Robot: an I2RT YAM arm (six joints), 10 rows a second.
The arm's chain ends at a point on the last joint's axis. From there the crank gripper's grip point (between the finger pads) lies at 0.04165 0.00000 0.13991 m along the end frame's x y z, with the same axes.
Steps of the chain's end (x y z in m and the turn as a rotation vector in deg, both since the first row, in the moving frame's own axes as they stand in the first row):
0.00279 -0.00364 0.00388 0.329 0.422 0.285
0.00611 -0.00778 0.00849 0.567 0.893 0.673
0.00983 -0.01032 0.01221 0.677 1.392 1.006
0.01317 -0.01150 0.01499 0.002 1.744 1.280
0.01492 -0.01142 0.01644 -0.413 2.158 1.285
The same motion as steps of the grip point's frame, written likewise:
0.00382 -0.00423 0.00357 0.329 0.422 0.285
0.00829 -0.00866 0.00782 0.567 0.893 0.673
0.01322 -0.01121 0.01115 0.677 1.392 1.006
0.01740 -0.01053 0.01366 0.002 1.744 1.280
0.02014 -0.00942 0.01477 -0.413 2.158 1.285

